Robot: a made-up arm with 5 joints. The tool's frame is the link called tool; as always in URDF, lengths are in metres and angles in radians. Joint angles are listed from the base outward.
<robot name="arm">
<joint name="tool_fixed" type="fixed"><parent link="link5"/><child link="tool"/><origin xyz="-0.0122 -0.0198 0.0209" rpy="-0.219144 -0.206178 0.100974"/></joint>
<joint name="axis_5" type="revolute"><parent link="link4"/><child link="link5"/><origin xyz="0.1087 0.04 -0.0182"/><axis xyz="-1 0 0"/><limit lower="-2.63" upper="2.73"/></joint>
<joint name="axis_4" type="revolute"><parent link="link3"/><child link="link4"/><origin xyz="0.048 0.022 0.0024"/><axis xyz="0 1 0"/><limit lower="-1.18" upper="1.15"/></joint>
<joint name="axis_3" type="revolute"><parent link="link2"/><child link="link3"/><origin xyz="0.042 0.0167 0.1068"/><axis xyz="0 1 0"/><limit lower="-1.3" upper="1.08"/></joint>
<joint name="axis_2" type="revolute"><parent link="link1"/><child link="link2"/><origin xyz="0.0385 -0.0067 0.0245"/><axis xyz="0 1 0"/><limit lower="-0.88" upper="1.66"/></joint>
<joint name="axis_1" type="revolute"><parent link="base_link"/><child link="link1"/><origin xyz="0.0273 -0.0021 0.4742"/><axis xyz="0 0 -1"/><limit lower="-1.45" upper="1.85"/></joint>
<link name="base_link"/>
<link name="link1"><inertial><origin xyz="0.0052 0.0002 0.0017"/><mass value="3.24"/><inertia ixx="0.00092" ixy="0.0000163" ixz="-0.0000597" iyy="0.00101" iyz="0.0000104" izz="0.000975"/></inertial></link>
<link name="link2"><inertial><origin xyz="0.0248 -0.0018 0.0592"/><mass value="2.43"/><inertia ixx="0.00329" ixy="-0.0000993" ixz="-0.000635" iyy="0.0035" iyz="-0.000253" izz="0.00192"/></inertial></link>
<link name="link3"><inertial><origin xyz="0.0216 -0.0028 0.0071"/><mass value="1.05"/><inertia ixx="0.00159" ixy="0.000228" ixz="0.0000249" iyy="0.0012" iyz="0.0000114" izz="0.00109"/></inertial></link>
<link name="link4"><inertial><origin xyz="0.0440 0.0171 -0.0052"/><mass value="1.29"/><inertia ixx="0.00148" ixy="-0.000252" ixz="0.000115" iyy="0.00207" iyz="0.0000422" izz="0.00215"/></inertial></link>
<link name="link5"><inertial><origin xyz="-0.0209 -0.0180 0.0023"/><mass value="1.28"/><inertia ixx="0.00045" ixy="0" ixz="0" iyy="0.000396" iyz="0" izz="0.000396"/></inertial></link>
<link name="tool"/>
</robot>
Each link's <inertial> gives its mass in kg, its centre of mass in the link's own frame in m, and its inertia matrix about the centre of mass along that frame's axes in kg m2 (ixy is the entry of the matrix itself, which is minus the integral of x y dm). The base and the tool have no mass. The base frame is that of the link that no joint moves.
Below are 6 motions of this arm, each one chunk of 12 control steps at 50 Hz.
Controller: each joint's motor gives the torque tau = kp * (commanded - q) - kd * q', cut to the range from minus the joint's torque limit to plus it. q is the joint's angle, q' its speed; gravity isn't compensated. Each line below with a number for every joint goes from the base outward.
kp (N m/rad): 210 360 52 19 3.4
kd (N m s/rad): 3 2.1 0.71 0.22 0.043
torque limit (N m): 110 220 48 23 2.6
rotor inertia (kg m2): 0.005 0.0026 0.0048 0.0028 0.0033
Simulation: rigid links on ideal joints. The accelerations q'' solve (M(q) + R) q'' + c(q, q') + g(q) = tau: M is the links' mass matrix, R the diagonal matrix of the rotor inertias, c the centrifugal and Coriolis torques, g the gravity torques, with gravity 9.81 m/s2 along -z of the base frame. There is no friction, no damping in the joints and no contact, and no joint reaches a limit. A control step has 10 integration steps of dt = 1/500 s. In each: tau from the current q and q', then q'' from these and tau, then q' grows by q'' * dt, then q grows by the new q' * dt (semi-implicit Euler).
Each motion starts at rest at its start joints. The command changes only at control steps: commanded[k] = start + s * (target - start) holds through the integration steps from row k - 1 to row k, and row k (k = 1, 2, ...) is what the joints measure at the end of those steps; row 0 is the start. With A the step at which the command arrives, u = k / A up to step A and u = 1 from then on. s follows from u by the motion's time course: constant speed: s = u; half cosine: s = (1 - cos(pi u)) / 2; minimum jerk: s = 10 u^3 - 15 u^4 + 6 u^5; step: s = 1 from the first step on.
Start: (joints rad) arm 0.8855 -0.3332 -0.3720 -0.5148 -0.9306
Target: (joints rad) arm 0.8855 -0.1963 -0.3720 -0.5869 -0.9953
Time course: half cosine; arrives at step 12
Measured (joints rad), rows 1 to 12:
1: 0.8841 -0.3320 -0.3651 -0.5141 -0.9285
2: 0.8826 -0.3232 -0.3592 -0.5093 -0.9259
3: 0.8828 -0.3084 -0.3530 -0.5039 -0.9278
4: 0.8842 -0.2908 -0.3445 -0.4972 -0.9363
5: 0.8854 -0.2714 -0.3355 -0.4901 -0.9514
6: 0.8862 -0.2510 -0.3268 -0.4844 -0.9718
7: 0.8866 -0.2311 -0.3189 -0.4809 -0.9948
8: 0.8868 -0.2132 -0.3124 -0.4792 -1.0170
9: 0.8869 -0.1984 -0.3076 -0.4791 -1.0351
10: 0.8870 -0.1876 -0.3045 -0.4804 -1.0469
11: 0.8870 -0.1815 -0.3032 -0.4823 -1.0516
12: 0.8870 -0.1803 -0.3033 -0.4843 -1.0498

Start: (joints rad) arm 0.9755 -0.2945 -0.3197 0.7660 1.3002
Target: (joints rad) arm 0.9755 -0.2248 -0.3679 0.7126 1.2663
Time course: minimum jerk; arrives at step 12
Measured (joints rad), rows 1 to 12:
1: 0.9752 -0.2927 -0.3120 0.7746 1.2997
2: 0.9749 -0.2866 -0.2979 0.7994 1.2984
3: 0.9750 -0.2773 -0.2815 0.8311 1.2956
4: 0.9753 -0.2661 -0.2672 0.8595 1.2902
5: 0.9752 -0.2543 -0.2594 0.8767 1.2816
6: 0.9750 -0.2429 -0.2604 0.8785 1.2706
7: 0.9748 -0.2326 -0.2696 0.8644 1.2595
8: 0.9751 -0.2242 -0.2843 0.8388 1.2505
9: 0.9760 -0.2184 -0.3007 0.8090 1.2455
10: 0.9769 -0.2158 -0.3156 0.7830 1.2446
11: 0.9772 -0.2160 -0.3265 0.7663 1.2472
12: 0.9768 -0.2175 -0.3323 0.7607 1.2518

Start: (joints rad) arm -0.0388 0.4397 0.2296 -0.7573 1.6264
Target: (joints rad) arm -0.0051 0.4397 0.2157 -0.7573 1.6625
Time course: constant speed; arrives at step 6
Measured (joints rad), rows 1 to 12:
1: -0.0378 0.4474 0.2336 -0.7570 1.6286
2: -0.0339 0.4550 0.2468 -0.7333 1.6367
3: -0.0271 0.4585 0.2651 -0.6898 1.6506
4: -0.0188 0.4627 0.2826 -0.6491 1.6671
5: -0.0107 0.4667 0.2963 -0.6207 1.6826
6: -0.0039 0.4679 0.3035 -0.6060 1.6946
7: 0.0002 0.4667 0.3031 -0.6071 1.6999
8: 0.0007 0.4644 0.2954 -0.6227 1.6969
9: -0.0013 0.4614 0.2831 -0.6467 1.6882
10: -0.0041 0.4581 0.2695 -0.6725 1.6778
11: -0.0063 0.4552 0.2577 -0.6947 1.6694
12: -0.0073 0.4536 0.2500 -0.7091 1.6649

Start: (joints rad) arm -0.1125 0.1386 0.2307 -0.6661 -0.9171
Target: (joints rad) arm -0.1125 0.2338 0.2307 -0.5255 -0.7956
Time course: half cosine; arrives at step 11
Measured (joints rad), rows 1 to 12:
1: -0.1129 0.1455 0.2363 -0.6649 -0.9157
2: -0.1131 0.1573 0.2475 -0.6436 -0.9143
3: -0.1128 0.1700 0.2618 -0.6016 -0.9152
4: -0.1121 0.1852 0.2775 -0.5531 -0.9180
5: -0.1116 0.2023 0.2925 -0.5070 -0.9210
6: -0.1115 0.2186 0.3049 -0.4665 -0.9218
7: -0.1118 0.2323 0.3131 -0.4341 -0.9178
8: -0.1127 0.2432 0.3163 -0.4125 -0.9081
9: -0.1135 0.2510 0.3150 -0.4024 -0.8931
10: -0.1139 0.2551 0.3106 -0.4025 -0.8756
11: -0.1137 0.2551 0.3047 -0.4101 -0.8589
12: -0.1131 0.2526 0.2975 -0.4229 -0.8456

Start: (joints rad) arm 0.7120 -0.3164 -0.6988 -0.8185 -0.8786
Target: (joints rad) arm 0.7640 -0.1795 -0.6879 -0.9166 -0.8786
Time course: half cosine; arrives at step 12
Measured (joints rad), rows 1 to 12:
1: 0.7119 -0.3135 -0.6957 -0.8279 -0.8756
2: 0.7136 -0.3055 -0.6951 -0.8414 -0.8688
3: 0.7173 -0.2942 -0.6963 -0.8537 -0.8602
4: 0.7223 -0.2796 -0.6969 -0.8662 -0.8519
5: 0.7284 -0.2621 -0.6956 -0.8789 -0.8461
6: 0.7353 -0.2430 -0.6919 -0.8893 -0.8442
7: 0.7424 -0.2236 -0.6860 -0.8952 -0.8467
8: 0.7494 -0.2052 -0.6781 -0.8960 -0.8534
9: 0.7558 -0.1891 -0.6689 -0.8921 -0.8633
10: 0.7611 -0.1764 -0.6592 -0.8844 -0.8749
11: 0.7649 -0.1683 -0.6501 -0.8743 -0.8864
12: 0.7668 -0.1652 -0.6427 -0.8633 -0.8961

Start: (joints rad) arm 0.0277 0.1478 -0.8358 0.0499 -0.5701
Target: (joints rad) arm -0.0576 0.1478 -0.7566 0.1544 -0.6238
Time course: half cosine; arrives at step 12
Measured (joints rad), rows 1 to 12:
1: 0.0265 0.1513 -0.8316 0.0558 -0.5689
2: 0.0237 0.1560 -0.8168 0.0759 -0.5695
3: 0.0191 0.1600 -0.7954 0.1106 -0.5774
4: 0.0122 0.1639 -0.7715 0.1511 -0.5958
5: 0.0029 0.1675 -0.7473 0.1894 -0.6242
6: -0.0085 0.1699 -0.7254 0.2222 -0.6585
7: -0.0212 0.1707 -0.7081 0.2476 -0.6920
8: -0.0342 0.1702 -0.6965 0.2640 -0.7182
9: -0.0460 0.1689 -0.6905 0.2711 -0.7328
10: -0.0554 0.1673 -0.6893 0.2701 -0.7342
11: -0.0614 0.1656 -0.6915 0.2636 -0.7243
12: -0.0636 0.1642 -0.6961 0.2541 -0.7069

